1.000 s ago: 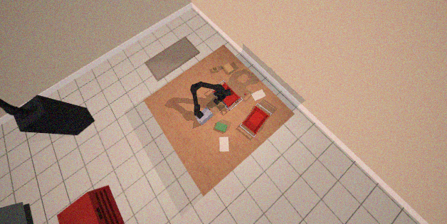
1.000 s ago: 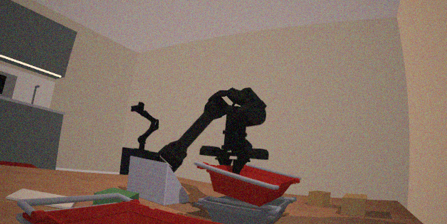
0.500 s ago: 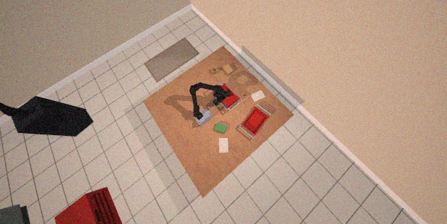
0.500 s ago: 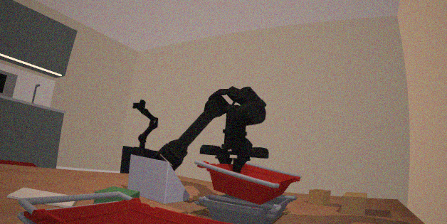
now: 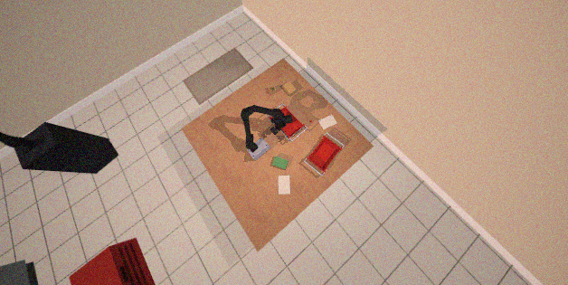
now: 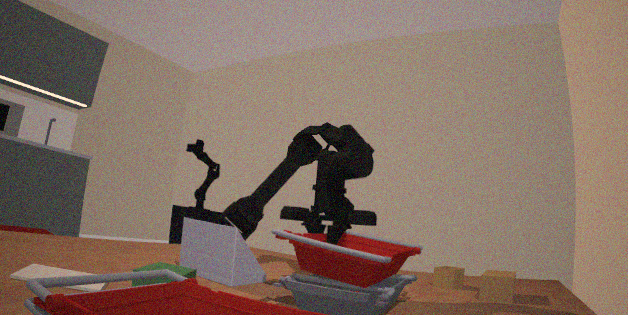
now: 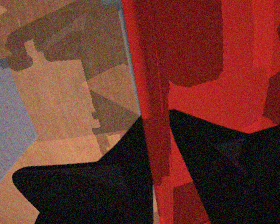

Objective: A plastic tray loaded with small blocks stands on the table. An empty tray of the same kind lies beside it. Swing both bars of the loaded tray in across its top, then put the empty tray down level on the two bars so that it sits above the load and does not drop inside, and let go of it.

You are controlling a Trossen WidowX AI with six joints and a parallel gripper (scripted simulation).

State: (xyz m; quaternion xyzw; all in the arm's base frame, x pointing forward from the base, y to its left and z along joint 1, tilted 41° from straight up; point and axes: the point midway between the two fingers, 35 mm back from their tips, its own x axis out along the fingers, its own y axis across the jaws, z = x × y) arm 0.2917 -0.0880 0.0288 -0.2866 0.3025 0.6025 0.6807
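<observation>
Right now the red tray is 7 cm ahead of my gripper tip, 1 cm to the right of it and 3 cm above it. From my gripper tip the other things lie so: green block 22 cm behind, 20 cm to the right, 7 cm below.
</observation>
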